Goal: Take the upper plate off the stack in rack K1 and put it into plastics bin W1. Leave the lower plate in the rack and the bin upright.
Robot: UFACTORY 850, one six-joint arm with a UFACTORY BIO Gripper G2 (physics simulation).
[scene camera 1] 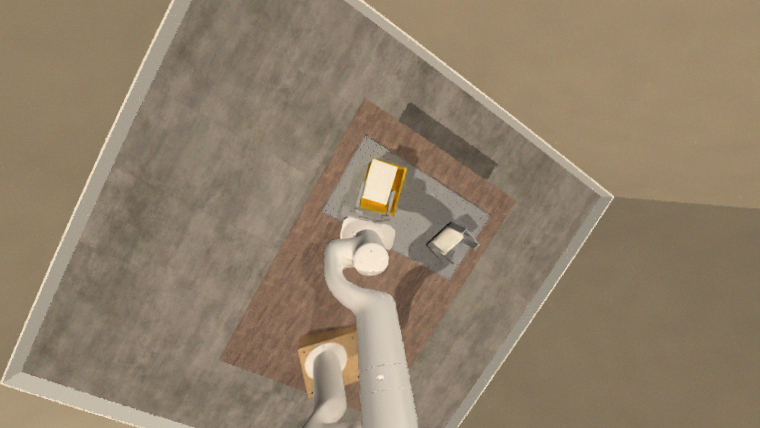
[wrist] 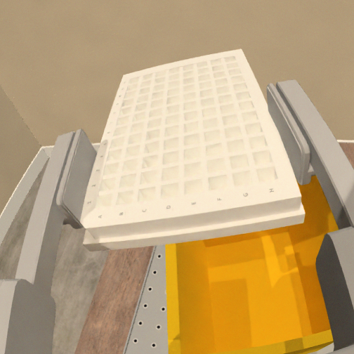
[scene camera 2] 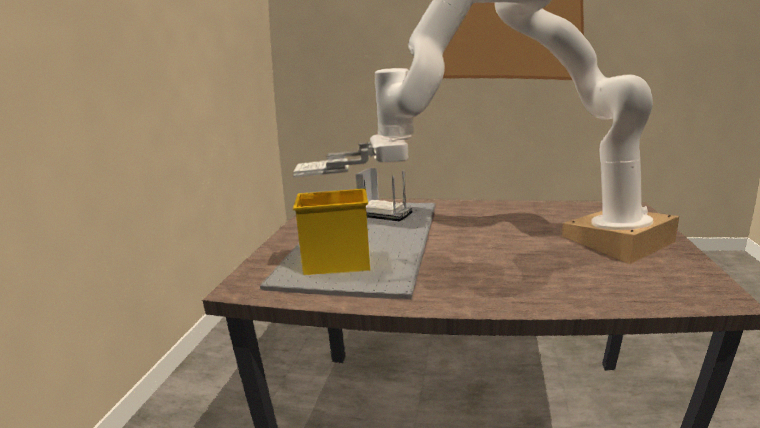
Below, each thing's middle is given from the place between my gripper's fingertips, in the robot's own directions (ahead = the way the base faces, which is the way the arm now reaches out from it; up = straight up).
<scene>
Now: the plastics bin W1 [scene camera 2: 332,226] 190 mm below my hand, 30 mm to the right of it and 10 mm ahead of it.
</scene>
